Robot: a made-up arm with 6 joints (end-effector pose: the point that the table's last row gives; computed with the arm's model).
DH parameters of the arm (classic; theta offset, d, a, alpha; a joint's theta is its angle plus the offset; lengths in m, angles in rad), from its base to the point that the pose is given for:
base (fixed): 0 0 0 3.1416
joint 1: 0 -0.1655 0.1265 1.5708
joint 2: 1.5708 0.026 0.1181 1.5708
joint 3: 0 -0.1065 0.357 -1.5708
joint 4: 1.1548 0 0.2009 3.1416
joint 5: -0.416 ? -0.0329 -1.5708
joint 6: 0.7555 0 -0.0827 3.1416
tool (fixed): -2.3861 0.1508 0 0
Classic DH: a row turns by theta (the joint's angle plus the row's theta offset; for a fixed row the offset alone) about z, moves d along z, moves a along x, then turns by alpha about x.
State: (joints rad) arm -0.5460 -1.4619 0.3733 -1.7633 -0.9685 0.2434
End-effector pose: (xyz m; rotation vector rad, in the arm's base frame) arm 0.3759 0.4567 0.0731 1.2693 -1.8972 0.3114
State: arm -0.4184 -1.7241 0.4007 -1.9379 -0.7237 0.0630
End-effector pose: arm 0.4305 0.4246 0.1576 1.2479 -2.6804 0.1993
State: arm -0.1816 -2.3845 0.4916 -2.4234 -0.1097 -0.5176
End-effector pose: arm 0.4517 0.3993 0.4290 -0.2831 1.6442 0.5130
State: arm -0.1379 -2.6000 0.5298 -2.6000 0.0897 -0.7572
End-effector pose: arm 0.3794 0.4131 0.5250 -0.2372 1.1273 0.8225
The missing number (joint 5, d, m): -0.1098
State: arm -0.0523 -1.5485 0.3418 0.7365 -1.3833 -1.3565
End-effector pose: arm 0.6012 0.3592 -0.0668 0.3073 0.5706 1.6996
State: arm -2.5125 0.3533 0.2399 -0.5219 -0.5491 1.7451
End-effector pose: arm 0.1186 -0.2989 -0.1785 -0.4572 0.0016 0.7152
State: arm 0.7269 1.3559 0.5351 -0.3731 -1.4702 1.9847
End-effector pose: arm -0.0360 0.4237 0.2073 -0.9891 2.7284 -0.9991
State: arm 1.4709 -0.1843 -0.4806 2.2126 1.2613 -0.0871
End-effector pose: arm 0.0363 -0.2919 -0.0892 0.2596 0.9218 -1.5531
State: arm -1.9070 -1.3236 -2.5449 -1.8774 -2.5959 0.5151
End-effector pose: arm 0.2442 0.0352 0.3835 -0.2060 -1.0939 -0.9782
